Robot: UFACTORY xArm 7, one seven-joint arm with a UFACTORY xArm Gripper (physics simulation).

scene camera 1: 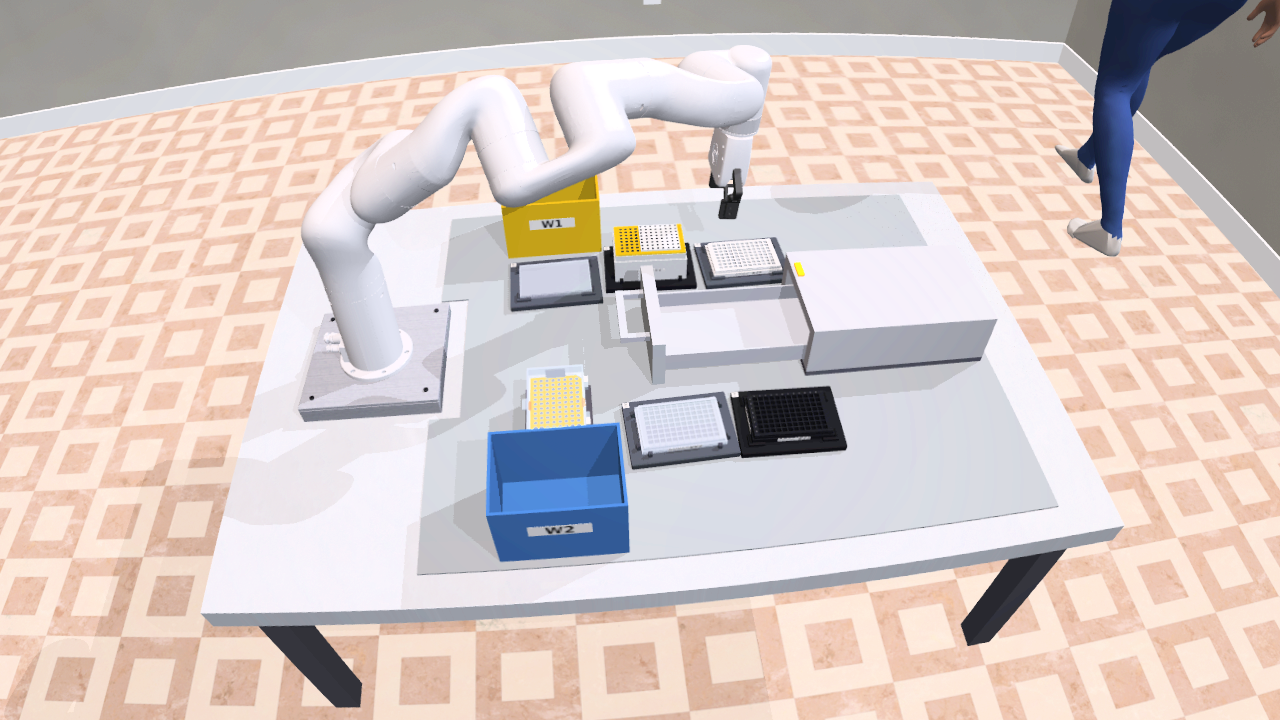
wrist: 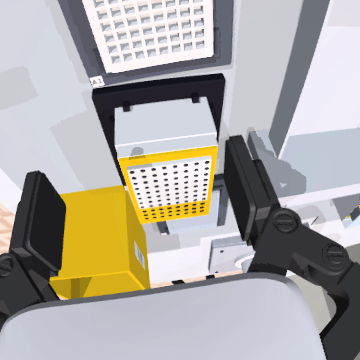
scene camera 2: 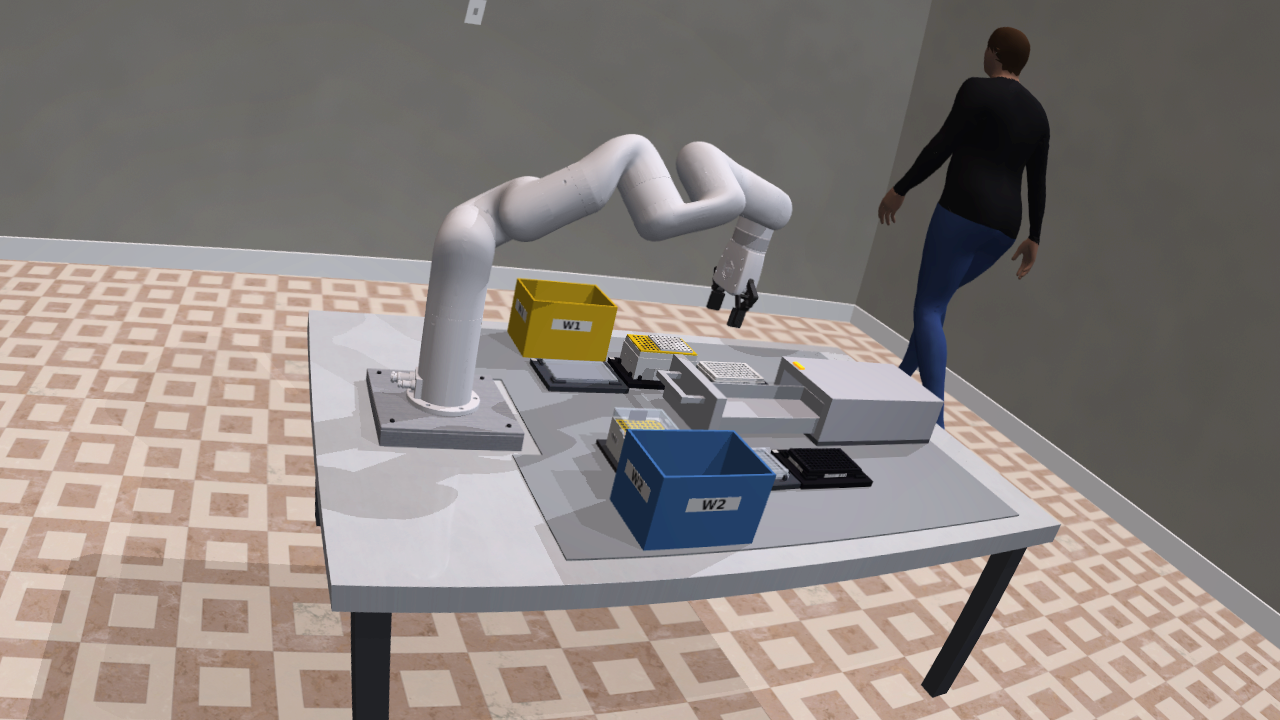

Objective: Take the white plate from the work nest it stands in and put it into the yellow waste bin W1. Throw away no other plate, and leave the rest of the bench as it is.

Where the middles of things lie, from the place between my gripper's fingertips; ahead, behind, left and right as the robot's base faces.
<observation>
Right now the yellow-and-white tip box [scene camera 1: 662,246] is 130 mm behind my hand, 90 mm below it and 30 mm to the right of it. Also, from my hand: black plate [scene camera 1: 778,417] 390 mm to the right, 120 mm below, 100 mm ahead.
</observation>
